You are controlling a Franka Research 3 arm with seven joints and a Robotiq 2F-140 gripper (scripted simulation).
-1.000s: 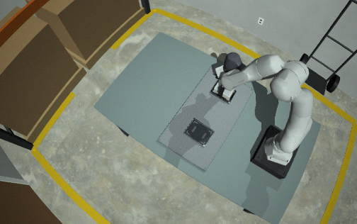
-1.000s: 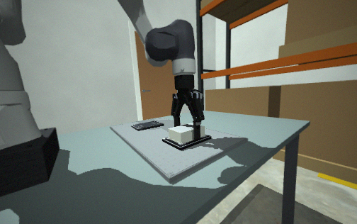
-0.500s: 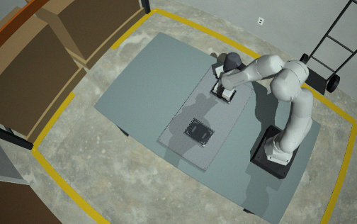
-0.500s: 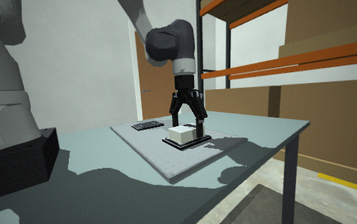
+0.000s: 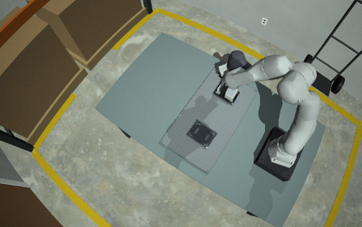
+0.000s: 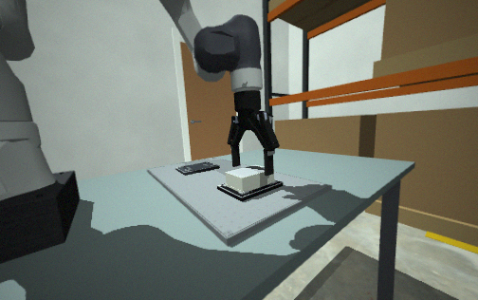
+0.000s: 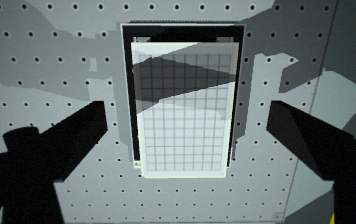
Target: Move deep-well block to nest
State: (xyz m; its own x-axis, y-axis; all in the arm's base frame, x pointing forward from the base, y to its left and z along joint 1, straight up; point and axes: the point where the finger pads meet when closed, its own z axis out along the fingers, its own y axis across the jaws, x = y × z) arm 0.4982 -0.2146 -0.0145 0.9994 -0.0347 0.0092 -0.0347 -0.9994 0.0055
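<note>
My gripper is now 30 mm above the white 96-well deep-well block. Round my hand: black plate nest N2: 60 mm below; plate nest N1: 350 mm to the left, 60 mm below.
</note>
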